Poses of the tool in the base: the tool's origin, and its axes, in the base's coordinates. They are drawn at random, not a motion.
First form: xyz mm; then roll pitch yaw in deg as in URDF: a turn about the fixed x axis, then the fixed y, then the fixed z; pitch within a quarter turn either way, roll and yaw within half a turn.
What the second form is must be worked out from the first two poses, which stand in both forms.
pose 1, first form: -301 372 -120 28.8 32.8 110.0
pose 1, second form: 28.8 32.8 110.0 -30.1 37.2 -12.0
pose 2, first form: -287 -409 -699 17.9 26.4 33.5
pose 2, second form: 17.9 26.4 33.5 -28.7 -40.9 -69.9
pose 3, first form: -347 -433 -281 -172.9 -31.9 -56.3
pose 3, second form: -172.9 -31.9 -56.3 -34.7 -43.3 -28.1
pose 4, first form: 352 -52 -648 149.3 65.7 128.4
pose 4, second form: 149.3 65.7 128.4 35.2 -5.2 -64.8
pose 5, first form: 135 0 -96 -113.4 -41.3 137.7
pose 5, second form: -113.4 -41.3 137.7 13.5 0.0 -9.6
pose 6, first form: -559 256 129 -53.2 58.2 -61.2
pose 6, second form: -53.2 58.2 -61.2 -55.9 25.6 12.9
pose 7, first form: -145 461 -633 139.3 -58.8 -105.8
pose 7, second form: 139.3 -58.8 -105.8 -14.5 46.1 -63.3
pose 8, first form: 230 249 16 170.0 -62.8 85.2
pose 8, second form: 170.0 -62.8 85.2 23.0 24.9 1.6
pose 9, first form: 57 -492 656 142.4 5.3 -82.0
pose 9, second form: 142.4 5.3 -82.0 5.7 -49.2 65.6
